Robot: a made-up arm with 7 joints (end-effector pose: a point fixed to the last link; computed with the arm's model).
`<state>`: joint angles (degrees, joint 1 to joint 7).
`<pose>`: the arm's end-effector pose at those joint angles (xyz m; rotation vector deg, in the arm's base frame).
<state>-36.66 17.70 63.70 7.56 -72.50 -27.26 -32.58</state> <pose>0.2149 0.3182 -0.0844 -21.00 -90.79 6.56</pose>
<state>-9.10 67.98 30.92 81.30 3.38 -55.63 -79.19</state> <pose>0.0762 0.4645 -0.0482 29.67 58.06 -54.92</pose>
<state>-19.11 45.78 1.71 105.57 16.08 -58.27 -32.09</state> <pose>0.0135 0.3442 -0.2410 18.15 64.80 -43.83</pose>
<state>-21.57 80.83 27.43 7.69 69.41 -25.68 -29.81</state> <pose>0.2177 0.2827 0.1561 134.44 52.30 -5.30</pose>
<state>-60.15 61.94 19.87 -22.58 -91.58 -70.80 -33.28</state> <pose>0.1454 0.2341 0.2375 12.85 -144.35 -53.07</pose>
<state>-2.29 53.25 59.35 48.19 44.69 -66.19 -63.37</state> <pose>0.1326 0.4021 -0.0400 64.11 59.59 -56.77</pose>
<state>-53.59 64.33 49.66 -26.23 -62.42 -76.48 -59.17</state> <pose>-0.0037 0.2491 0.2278 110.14 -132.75 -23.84</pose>
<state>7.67 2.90 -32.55 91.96 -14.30 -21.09 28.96</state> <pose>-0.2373 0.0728 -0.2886 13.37 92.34 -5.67</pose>
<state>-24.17 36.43 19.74 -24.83 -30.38 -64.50 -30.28</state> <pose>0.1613 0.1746 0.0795 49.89 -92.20 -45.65</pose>
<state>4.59 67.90 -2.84 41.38 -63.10 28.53 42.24</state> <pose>-0.0254 0.3490 -0.1464 10.24 64.05 60.97</pose>
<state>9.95 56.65 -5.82 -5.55 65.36 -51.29 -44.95</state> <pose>0.1049 0.1490 -0.1595 108.52 46.08 -119.58</pose>
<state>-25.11 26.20 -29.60 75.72 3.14 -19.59 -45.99</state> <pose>0.0866 0.2231 -0.3291 7.71 74.83 -75.90</pose>
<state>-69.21 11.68 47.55 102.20 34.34 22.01 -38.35</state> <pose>0.2403 0.0472 -0.2415 -37.64 65.57 -56.55</pose>
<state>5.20 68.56 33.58 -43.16 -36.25 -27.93 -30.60</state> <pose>0.1654 0.1702 0.1071 58.99 -37.17 -74.82</pose>
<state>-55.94 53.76 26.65 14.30 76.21 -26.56 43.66</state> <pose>0.2662 0.2682 0.1209 106.93 -53.45 44.55</pose>
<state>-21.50 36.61 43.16 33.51 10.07 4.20 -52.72</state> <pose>0.1506 0.3689 -0.1586 5.95 32.14 -25.81</pose>
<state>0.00 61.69 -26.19 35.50 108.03 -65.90 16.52</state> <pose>-0.0170 0.2975 -0.2264 86.99 37.46 -142.95</pose>
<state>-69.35 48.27 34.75 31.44 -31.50 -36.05 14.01</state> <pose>0.2817 0.2975 0.1306 -6.21 -81.81 22.73</pose>
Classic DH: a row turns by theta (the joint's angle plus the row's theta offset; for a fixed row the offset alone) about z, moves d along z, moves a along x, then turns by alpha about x. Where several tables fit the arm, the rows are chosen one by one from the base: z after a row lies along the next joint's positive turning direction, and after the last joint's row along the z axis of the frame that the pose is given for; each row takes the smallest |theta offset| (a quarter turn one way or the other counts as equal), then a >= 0, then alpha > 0; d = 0 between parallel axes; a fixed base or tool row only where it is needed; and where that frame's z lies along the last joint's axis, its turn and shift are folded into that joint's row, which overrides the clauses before.
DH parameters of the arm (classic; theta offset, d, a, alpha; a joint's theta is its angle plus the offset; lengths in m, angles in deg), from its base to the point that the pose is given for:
base (fixed): -4.07 0.0633 -0.0131 -74.51
joint 1: -75.12 0.0431 -0.0022 -90
joint 2: 74 -0.0237 -0.0286 90
joint 3: 90 -0.2131 0.0136 -90
joint 4: 90 -0.0441 0.0307 90
joint 5: 0 0.1199 -0.0149 -90
joint 6: -90 -0.0043 0.1037 90
joint 7: -35.65 -0.1297 -0.0303 -4.47
tool (fixed): 14.03 0.0749 0 0

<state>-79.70 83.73 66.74 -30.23 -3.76 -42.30 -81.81</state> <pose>-0.1264 0.1511 0.2548 146.42 -29.06 40.23</pose>
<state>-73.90 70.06 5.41 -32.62 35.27 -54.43 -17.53</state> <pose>0.1203 0.0529 0.1957 153.35 -82.01 -15.62</pose>
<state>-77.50 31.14 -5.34 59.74 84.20 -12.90 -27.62</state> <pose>0.3970 0.1378 0.0048 103.92 42.28 -32.57</pose>
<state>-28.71 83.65 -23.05 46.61 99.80 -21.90 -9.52</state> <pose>0.1685 0.3909 -0.0158 -136.12 -95.23 44.82</pose>
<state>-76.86 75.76 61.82 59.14 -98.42 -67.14 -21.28</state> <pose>0.1258 0.4557 0.1091 -31.12 -146.35 56.52</pose>
